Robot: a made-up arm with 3 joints. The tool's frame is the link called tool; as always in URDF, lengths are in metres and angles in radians.
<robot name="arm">
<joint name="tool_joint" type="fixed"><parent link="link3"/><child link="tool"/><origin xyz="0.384 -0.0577 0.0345" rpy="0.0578 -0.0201 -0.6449"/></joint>
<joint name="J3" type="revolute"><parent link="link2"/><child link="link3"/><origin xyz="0.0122 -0.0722 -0.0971" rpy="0 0 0"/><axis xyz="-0.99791 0.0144 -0.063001"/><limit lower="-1.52" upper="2.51" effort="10" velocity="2.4"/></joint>
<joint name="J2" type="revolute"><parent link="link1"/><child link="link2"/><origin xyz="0.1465 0.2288 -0.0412" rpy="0 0 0"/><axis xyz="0.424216 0.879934 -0.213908"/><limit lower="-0.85" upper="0.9" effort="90" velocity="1"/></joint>
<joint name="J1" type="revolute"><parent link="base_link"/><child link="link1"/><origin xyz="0.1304 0.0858 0.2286" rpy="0 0 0"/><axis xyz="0.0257 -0.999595 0.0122"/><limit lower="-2.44" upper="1.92" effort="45" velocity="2.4"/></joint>
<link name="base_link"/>
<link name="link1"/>
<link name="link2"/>
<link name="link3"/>
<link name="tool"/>
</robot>
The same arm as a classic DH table. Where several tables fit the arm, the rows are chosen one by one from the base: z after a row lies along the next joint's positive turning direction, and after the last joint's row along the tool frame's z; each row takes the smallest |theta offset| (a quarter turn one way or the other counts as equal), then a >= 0, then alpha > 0; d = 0 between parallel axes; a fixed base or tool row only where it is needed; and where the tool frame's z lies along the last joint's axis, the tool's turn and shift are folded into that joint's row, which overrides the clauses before.
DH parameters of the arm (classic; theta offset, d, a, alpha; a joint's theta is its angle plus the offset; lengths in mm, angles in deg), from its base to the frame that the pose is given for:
base (fixed): 1.47 229.6 132.6 89.3
J1: 65.53 -33.4 28.1 150.61
J2: -30.8 267 -113.1 113.4
J3: 72.88 -412.2 -51.8 90.73
tool (fixed): -126.17 12 0 0
Joint limits (deg, base to tool): -139.8..110.01 -48.7..51.57 -87.09..143.81

